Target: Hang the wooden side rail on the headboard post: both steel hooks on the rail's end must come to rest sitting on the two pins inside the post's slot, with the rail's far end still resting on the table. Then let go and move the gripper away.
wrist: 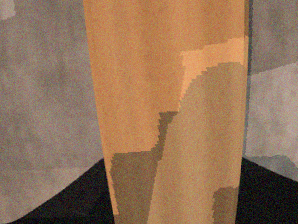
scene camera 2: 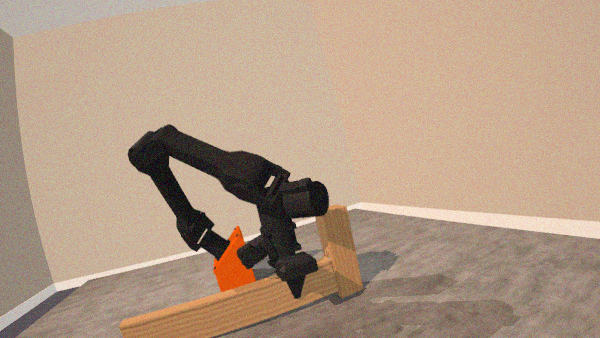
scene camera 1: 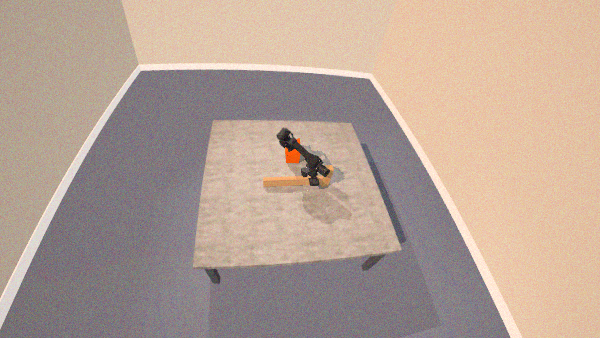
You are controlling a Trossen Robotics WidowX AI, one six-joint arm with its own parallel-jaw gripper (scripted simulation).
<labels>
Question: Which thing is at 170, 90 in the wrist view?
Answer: A wooden side rail.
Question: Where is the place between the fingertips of my gripper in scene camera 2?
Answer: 295, 295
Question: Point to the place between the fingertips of my gripper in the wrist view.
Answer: At 161, 151
</labels>
